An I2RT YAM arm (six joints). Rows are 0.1 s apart.
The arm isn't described. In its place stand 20 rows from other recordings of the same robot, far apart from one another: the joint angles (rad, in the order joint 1, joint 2, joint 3, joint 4, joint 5, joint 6), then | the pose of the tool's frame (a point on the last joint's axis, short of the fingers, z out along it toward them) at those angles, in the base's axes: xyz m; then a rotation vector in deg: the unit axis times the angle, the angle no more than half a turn.
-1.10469 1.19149 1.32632 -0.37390 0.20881 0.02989 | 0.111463 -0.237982 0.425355 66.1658 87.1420 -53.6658
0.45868 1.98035 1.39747 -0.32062 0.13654 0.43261 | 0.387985 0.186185 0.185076 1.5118 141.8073 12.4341
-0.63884 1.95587 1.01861 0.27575 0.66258 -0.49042 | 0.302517 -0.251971 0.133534 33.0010 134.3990 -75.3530
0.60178 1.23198 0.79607 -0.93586 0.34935 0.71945 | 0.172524 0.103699 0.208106 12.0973 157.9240 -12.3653
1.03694 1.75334 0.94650 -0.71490 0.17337 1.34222 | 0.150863 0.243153 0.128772 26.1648 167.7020 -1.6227
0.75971 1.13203 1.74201 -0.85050 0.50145 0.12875 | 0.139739 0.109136 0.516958 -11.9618 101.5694 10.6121
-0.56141 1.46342 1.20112 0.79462 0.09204 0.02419 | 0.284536 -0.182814 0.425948 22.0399 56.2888 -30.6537
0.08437 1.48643 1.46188 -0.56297 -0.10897 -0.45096 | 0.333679 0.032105 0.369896 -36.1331 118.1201 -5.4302
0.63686 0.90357 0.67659 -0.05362 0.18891 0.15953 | 0.175667 0.121621 0.294035 -17.7988 105.2685 21.7734
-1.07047 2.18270 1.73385 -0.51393 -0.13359 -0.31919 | 0.234826 -0.419629 0.187647 51.0532 137.8646 -21.9713
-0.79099 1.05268 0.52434 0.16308 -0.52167 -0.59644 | 0.173662 -0.150385 0.233710 -9.2238 109.0352 -25.2716
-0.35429 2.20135 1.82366 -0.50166 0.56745 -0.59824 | 0.454654 -0.188577 0.212027 -2.5644 147.9566 -62.4402
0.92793 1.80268 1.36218 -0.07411 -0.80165 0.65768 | 0.227617 0.346560 0.271633 -51.5767 130.0845 96.8535
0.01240 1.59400 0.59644 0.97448 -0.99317 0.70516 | 0.302431 0.033577 0.201979 -14.0898 99.5526 75.5719
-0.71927 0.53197 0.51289 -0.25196 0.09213 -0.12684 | 0.106197 -0.097358 0.273422 35.3069 102.6645 -38.4148
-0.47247 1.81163 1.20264 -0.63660 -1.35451 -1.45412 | 0.322431 -0.125738 0.201586 -60.5342 84.4374 33.4050
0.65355 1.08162 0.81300 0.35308 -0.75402 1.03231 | 0.181820 0.169939 0.347796 -22.8269 103.3071 104.5367
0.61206 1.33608 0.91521 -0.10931 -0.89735 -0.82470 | 0.221146 0.189242 0.276282 -94.3979 62.2885 45.5614
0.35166 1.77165 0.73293 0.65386 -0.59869 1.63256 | 0.316518 0.137505 0.152681 58.2495 125.2193 99.1016
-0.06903 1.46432 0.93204 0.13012 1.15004 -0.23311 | 0.311982 -0.054143 0.268713 35.1979 105.1963 -75.4719
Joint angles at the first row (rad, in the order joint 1, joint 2, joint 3, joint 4, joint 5, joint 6):
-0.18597 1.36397 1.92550 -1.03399 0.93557 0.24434
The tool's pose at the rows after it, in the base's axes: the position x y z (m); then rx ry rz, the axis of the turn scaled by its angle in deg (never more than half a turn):
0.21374 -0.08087 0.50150 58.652 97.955 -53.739
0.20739 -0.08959 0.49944 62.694 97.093 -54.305
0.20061 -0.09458 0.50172 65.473 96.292 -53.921
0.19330 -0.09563 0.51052 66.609 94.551 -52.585
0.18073 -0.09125 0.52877 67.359 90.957 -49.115
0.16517 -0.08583 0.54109 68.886 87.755 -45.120
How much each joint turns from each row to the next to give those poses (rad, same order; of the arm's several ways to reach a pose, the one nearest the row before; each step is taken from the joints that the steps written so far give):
-0.05034 -0.00003 -0.01911 -0.03967 -0.00342 0.03777
-0.04504 -0.00186 0.00197 -0.03548 -0.00460 0.04499
-0.03165 0.00113 0.02247 -0.03813 -0.01258 0.03397
-0.01678 -0.00002 0.04155 -0.01755 -0.01526 0.01183
-0.00189 0.00155 0.08781 -0.02865 -0.02020 0.02480
-0.00269 -0.01261 0.06061 -0.03926 -0.02405 0.04996

